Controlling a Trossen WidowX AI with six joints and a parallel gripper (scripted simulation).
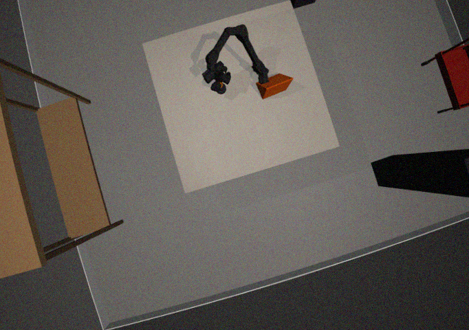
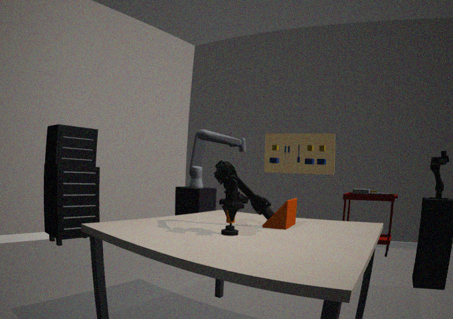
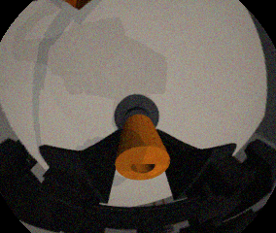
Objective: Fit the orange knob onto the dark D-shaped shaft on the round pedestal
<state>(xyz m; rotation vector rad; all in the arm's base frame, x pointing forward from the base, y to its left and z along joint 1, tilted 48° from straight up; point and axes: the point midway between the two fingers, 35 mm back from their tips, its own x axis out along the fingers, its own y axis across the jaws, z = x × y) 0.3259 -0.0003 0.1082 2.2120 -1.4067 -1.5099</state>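
The orange knob lies 2 cm above my gripper tip. Also, from my gripper tip: dark round pedestal: 4 cm below.
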